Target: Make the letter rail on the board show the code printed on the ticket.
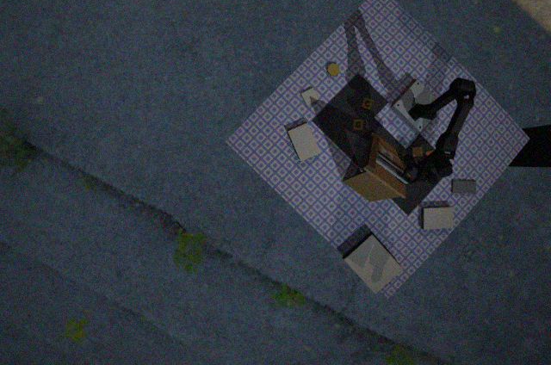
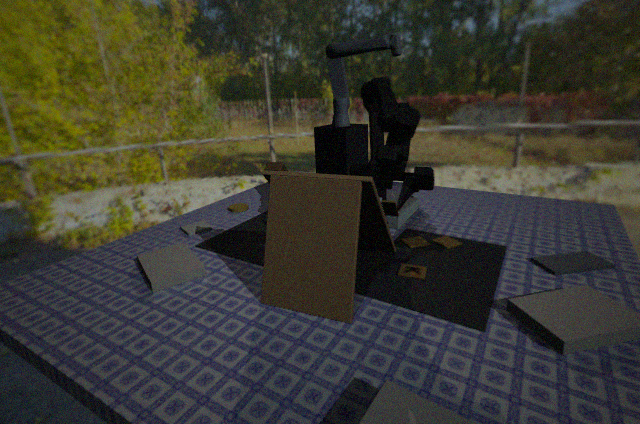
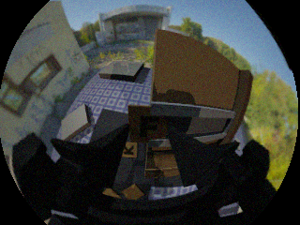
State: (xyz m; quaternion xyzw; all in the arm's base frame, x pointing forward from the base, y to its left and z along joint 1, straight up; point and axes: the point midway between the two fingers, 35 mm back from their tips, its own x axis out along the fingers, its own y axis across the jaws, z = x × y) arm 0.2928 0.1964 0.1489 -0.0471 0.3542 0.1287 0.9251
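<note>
The brown letter board lies 50 mm ahead of my gripper tip, 100 mm to the right of it and 70 mm below it. The rest, counted from my gripper tip: letter tile marked g: 30 mm behind, 350 mm to the right, 170 mm below; then letter tile marked f: right at my gripper tip; then dark mat: 110 mm behind, 190 mm to the right, 170 mm below.
</note>
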